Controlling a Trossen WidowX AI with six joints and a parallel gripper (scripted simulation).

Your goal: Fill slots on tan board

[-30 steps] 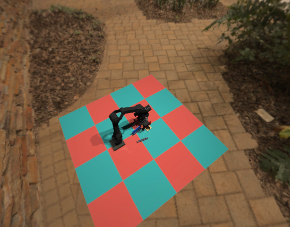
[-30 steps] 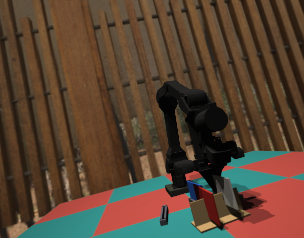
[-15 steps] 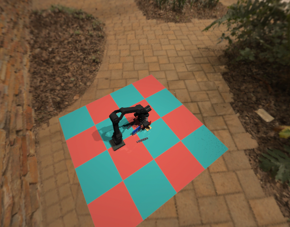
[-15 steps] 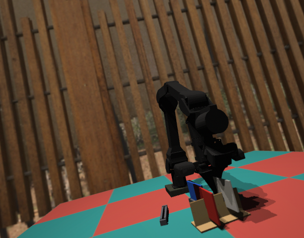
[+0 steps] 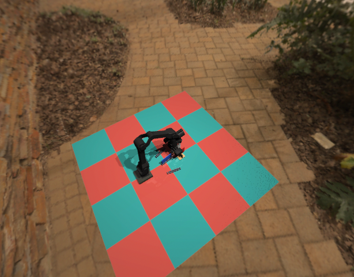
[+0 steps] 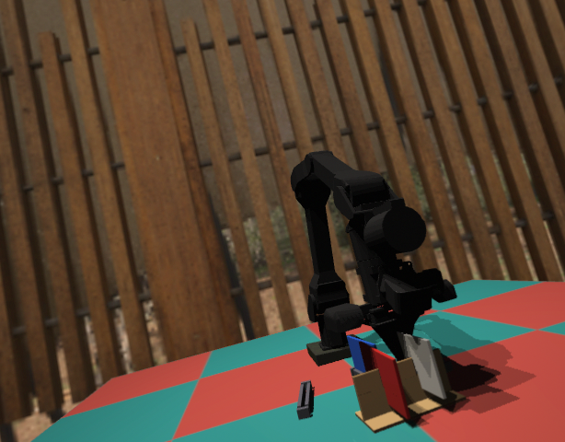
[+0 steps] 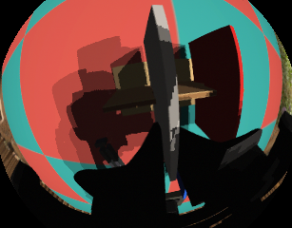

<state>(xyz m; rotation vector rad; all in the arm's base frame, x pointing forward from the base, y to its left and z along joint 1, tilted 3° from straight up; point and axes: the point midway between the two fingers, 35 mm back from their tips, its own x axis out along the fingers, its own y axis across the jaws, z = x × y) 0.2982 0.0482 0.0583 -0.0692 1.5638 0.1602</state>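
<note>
Right now my gripper tip is 30 mm short of the tan board, 20 mm to the left of it and 20 mm above it. The rest, counted from my gripper tip: blue board 80 mm behind, 40 mm to the right, 10 mm below; then red board 50 mm to the right, 40 mm ahead; then grey board 30 mm ahead.
</note>
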